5 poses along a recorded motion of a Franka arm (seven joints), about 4.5 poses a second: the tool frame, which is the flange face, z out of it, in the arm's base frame.
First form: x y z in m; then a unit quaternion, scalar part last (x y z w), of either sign.
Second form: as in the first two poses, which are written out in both.
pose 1, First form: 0.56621, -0.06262, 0.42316, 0.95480, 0.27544, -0.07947, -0.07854
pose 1, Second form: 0.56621, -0.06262, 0.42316, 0.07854, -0.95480, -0.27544, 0.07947
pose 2, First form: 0.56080, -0.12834, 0.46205, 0.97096, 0.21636, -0.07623, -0.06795
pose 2, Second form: 0.56080, -0.12834, 0.46205, 0.06795, -0.97096, -0.21636, 0.07623
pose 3, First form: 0.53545, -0.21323, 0.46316, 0.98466, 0.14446, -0.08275, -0.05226
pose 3, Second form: 0.53545, -0.21323, 0.46316, 0.05226, -0.98466, -0.14446, 0.08275
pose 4, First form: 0.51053, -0.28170, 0.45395, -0.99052, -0.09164, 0.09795, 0.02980
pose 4, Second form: 0.51053, -0.28170, 0.45395, 0.02980, -0.99052, -0.09164, 0.09795
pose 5, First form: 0.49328, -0.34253, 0.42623, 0.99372, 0.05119, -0.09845, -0.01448
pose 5, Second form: 0.49328, -0.34253, 0.42623, 0.01448, -0.99372, -0.05119, 0.09845
